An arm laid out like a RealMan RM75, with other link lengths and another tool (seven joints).
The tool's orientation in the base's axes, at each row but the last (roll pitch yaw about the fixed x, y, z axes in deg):
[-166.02 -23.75 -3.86]
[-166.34 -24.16 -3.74]
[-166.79 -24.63 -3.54]
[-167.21 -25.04 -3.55]
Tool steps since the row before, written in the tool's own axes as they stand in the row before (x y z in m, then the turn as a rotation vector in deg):
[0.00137 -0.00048 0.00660 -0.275 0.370 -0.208]
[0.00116 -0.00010 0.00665 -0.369 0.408 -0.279]
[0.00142 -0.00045 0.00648 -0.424 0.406 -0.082]
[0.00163 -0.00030 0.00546 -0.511 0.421 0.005]
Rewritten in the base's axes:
[0.00392 0.00180 -0.00520 -0.324 -0.388 -0.008]
[0.00379 0.00142 -0.00540 -0.437 -0.435 0.008]
[0.00399 0.00168 -0.00505 -0.405 -0.390 -0.188]
[0.00379 0.00127 -0.00407 -0.446 -0.383 -0.305]

